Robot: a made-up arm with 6 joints.
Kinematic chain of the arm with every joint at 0, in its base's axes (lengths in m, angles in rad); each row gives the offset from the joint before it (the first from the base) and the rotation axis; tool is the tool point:
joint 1: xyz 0 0 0.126 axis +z
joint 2: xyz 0 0 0 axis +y
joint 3: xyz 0 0 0.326 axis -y
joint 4: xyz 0 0 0 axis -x
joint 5: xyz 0.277 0 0 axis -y
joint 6: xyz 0 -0.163 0 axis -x
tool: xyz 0 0 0
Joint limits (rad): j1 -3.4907..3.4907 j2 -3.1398..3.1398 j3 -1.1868..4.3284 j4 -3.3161..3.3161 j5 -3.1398..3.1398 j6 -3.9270..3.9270
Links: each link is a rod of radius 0.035 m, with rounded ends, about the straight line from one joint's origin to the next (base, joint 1, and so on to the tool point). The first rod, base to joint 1, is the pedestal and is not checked.
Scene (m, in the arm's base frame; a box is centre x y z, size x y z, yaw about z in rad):
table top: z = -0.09
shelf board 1: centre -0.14 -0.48 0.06 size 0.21 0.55 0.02 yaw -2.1
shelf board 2: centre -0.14 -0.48 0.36 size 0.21 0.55 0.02 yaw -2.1
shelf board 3: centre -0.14 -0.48 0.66 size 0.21 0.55 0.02 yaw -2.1
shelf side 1: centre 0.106 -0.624 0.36 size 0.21 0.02 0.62 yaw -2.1
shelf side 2: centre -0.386 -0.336 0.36 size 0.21 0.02 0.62 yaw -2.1
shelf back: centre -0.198 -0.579 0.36 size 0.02 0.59 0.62 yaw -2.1
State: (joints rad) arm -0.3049 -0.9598 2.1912 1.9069 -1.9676 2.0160
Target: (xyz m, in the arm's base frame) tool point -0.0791 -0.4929 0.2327
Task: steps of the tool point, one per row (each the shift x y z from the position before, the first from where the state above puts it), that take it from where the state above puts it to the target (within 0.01 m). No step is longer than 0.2 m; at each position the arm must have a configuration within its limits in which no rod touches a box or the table.
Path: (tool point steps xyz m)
1: -0.0059 0.0288 0.1412
2: 0.0396 0.0092 0.1477
3: 0.0811 -0.0205 0.1350
4: 0.1104 -0.0552 0.1037
5: 0.1220 -0.0876 0.0575
6: 0.1137 -0.1101 0.0032
7: 0.0876 -0.1162 -0.0509
8: 0.0499 -0.1026 -0.0956
9: 0.0084 -0.0708 -0.1234
10: -0.0278 -0.0259 -0.1293
11: -0.0521 0.0227 -0.1129
12: -0.0169 -0.0672 0.0057
13: -0.0356 -0.0613 -0.0002
14: -0.0521 -0.0504 -0.0055

